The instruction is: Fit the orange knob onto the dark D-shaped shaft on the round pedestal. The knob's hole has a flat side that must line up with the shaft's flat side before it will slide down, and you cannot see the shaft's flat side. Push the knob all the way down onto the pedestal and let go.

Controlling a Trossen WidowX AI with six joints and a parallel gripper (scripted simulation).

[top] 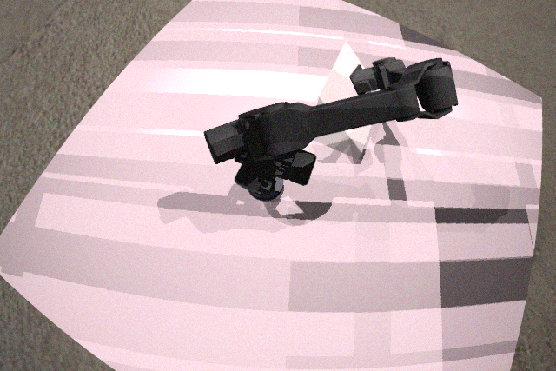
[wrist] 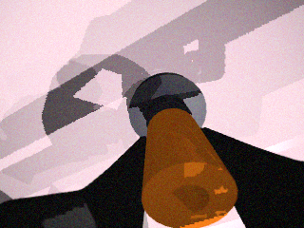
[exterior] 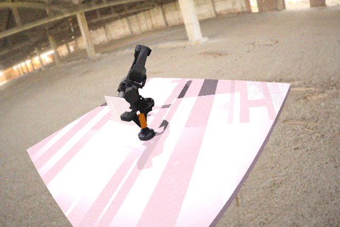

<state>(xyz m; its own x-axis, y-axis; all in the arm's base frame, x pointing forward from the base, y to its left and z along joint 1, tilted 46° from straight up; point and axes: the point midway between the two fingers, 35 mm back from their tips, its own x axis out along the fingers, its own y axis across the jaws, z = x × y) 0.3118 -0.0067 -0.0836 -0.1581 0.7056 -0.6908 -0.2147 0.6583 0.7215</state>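
My gripper tip is 20 mm below the orange knob. Also, from my gripper tip: pedestal with D-shaped shaft: 40 mm below.
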